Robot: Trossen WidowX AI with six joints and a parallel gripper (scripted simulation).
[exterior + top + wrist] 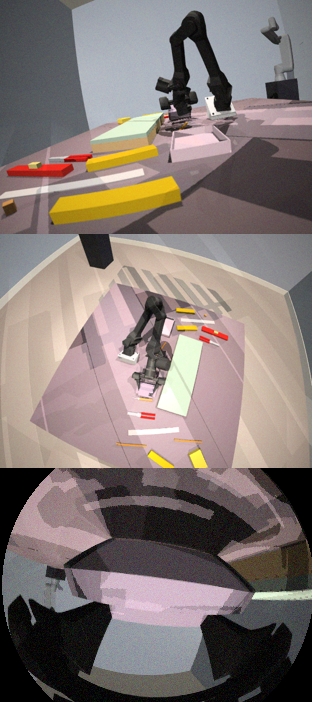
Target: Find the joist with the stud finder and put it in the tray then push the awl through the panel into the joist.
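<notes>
My gripper tip is 1 cm short of the stud finder and 1 cm above it. The rest, counted from my gripper tip: red level (35 cm ahead, 62 cm to the left, 5 cm below); then tray (5 cm behind, 51 cm to the left, 5 cm below); then awl (2 cm behind, 4 cm to the right, 6 cm below).
</notes>
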